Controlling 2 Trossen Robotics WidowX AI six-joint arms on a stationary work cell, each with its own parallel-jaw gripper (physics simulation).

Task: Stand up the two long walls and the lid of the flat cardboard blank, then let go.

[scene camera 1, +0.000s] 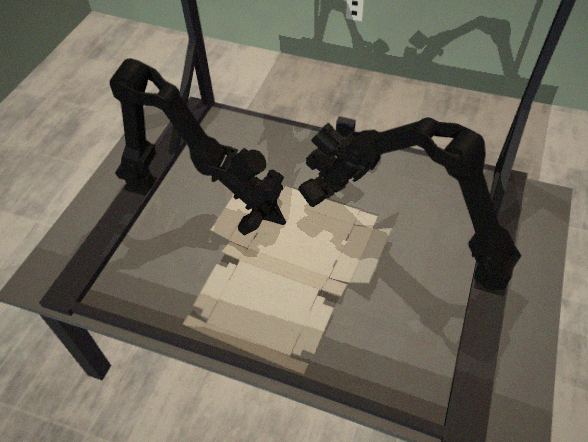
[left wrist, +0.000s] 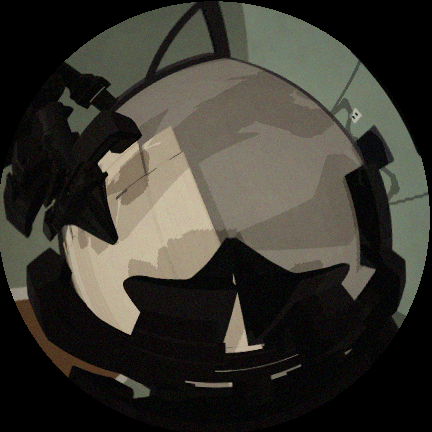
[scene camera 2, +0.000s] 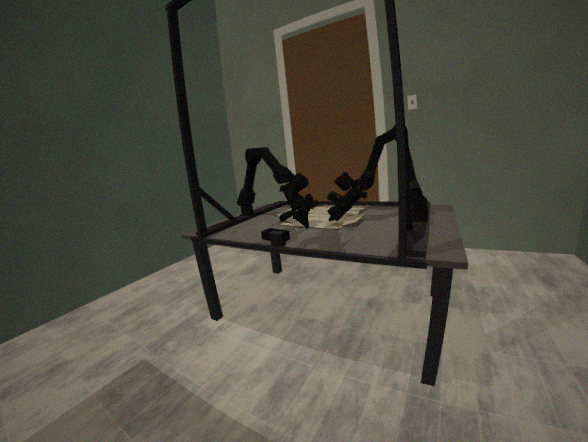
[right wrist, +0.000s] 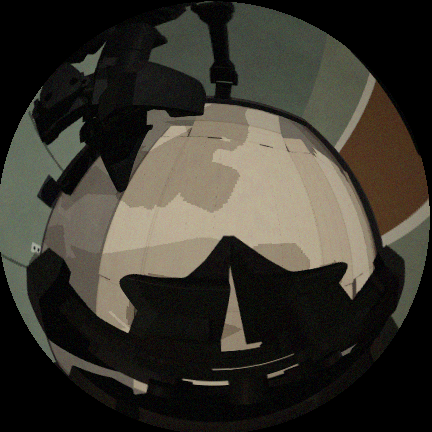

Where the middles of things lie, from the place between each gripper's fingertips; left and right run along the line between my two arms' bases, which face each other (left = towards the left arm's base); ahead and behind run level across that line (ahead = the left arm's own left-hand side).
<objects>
I see the black block [left wrist: 365, 183] 17 cm behind my left hand, 6 cm to the left of it and 2 cm above it. Round my left hand: black camera mount [left wrist: 371, 145] (24 cm behind, 3 cm above).
My right gripper is now 290 mm past the black block, 110 mm to the right of it and 10 mm below it. The rest, counted from my right hand: black camera mount (360 mm behind, 50 mm to the left, 30 mm above).
</objects>
